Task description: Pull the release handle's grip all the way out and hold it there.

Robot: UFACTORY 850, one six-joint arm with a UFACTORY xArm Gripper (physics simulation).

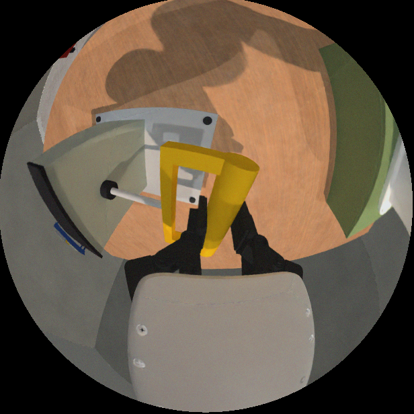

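The release handle's yellow grip (234, 182) is a D-shaped loop with a thick round bar on its right side. A thin white rod (137, 196) joins the loop to a black collar (108, 190) on the face of the pale grey-green housing (80, 170). A length of rod shows between collar and loop. My gripper (219, 208) is shut on the thick bar, with one black finger inside the loop and the other on the bar's right side. The lower ends of the fingers and the loop's far lower corner are partly hidden.
The housing stands on a light metal base plate (175, 114) with dark bolts, on the wooden table top (280, 125). A long green block (357, 145) stands at the right, with a white object (400, 187) beyond it. A small red item (66, 52) shows at the upper left.
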